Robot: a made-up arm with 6 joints. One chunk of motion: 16 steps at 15 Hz.
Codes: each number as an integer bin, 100 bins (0 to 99) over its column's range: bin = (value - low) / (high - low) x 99, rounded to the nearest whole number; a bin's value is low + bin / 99 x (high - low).
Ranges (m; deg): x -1.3..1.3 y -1.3..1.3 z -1.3..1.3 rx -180..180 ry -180..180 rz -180..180
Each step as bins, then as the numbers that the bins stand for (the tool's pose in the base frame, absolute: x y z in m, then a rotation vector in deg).
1 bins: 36 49 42 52 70 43
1 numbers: -0.3545 -0.0131 -0.1970 9.09 74.55 -23.64
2 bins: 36 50 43 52 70 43
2 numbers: -0.3545 0.0131 -0.1707 9.09 74.55 -23.64
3 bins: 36 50 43 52 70 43
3 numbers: -0.3545 0.0131 -0.1707 9.09 74.55 -23.64
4 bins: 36 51 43 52 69 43
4 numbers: -0.3545 0.0394 -0.1707 9.09 70.91 -23.64
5 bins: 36 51 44 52 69 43
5 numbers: -0.3545 0.0394 -0.1444 9.09 70.91 -23.64
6 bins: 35 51 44 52 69 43
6 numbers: -0.3808 0.0394 -0.1444 9.09 70.91 -23.64
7 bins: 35 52 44 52 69 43
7 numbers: -0.3808 0.0657 -0.1444 9.09 70.91 -23.64
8 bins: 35 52 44 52 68 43
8 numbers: -0.3808 0.0657 -0.1444 9.09 67.27 -23.64
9 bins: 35 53 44 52 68 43
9 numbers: -0.3808 0.0919 -0.1444 9.09 67.27 -23.64
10 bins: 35 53 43 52 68 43
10 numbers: -0.3808 0.0919 -0.1707 9.09 67.27 -23.64
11 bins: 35 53 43 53 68 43
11 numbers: -0.3808 0.0919 -0.1707 12.73 67.27 -23.64
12 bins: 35 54 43 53 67 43
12 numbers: -0.3808 0.1182 -0.1707 12.73 63.64 -23.64
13 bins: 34 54 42 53 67 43
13 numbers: -0.4071 0.1182 -0.1970 12.73 63.64 -23.64
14 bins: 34 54 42 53 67 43
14 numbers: -0.4071 0.1182 -0.1970 12.73 63.64 -23.64
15 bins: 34 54 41 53 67 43
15 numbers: -0.4071 0.1182 -0.2232 12.73 63.64 -23.64
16 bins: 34 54 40 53 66 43
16 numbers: -0.4071 0.1182 -0.2495 12.73 60.00 -23.64
